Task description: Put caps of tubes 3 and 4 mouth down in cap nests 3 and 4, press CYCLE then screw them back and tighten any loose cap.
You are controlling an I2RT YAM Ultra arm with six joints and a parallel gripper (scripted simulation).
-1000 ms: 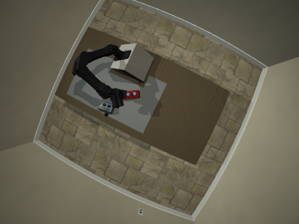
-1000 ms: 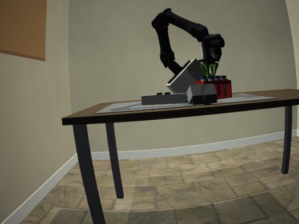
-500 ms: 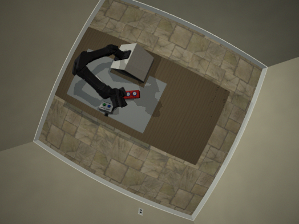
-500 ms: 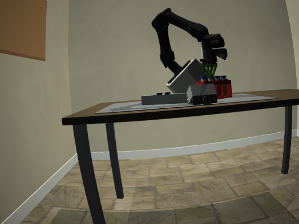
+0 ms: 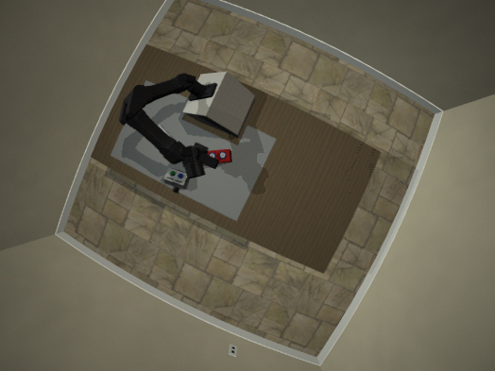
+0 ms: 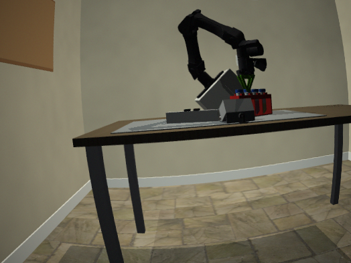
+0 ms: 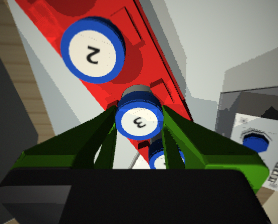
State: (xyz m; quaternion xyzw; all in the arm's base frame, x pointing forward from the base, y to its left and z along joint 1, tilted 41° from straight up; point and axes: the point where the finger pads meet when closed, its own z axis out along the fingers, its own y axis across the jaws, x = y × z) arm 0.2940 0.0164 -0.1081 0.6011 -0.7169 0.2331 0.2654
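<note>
My hand is right at the cap 3. Round my hand: cap 1: 4 cm behind, 10 cm to the left; cap 4: 2 cm ahead, 5 cm to the right; cap 2: 2 cm behind, 5 cm to the left.
</note>
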